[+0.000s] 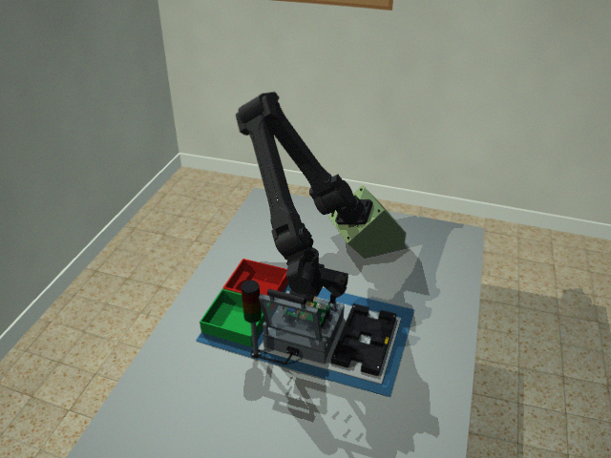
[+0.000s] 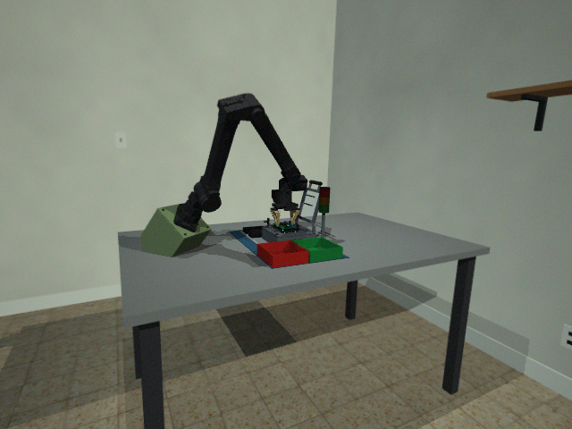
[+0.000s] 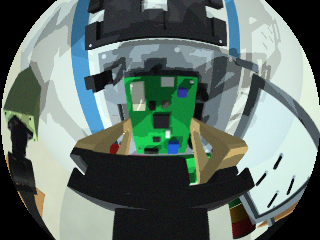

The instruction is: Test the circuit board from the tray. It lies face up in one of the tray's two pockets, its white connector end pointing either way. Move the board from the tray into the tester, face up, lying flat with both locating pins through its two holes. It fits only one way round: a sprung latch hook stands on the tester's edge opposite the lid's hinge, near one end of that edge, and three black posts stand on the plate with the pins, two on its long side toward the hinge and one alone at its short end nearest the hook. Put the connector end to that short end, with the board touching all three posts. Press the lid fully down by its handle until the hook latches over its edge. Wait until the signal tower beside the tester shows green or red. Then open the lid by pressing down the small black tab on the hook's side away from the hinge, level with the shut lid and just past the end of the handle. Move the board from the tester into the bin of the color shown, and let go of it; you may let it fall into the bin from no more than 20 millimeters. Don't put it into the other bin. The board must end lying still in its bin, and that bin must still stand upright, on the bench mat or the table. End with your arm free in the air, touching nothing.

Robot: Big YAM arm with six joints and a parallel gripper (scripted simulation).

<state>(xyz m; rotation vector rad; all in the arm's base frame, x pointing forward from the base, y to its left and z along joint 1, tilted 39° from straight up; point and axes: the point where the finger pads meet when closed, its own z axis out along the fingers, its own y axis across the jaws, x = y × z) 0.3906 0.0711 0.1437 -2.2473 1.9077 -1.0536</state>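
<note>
My hand is right at the green circuit board. Round my hand: tester plate (10 mm ahead, 10 mm to the left, 10 mm below); then latch hook (60 mm behind, 60 mm to the left); then clear lid (130 mm ahead, 100 mm above).
</note>
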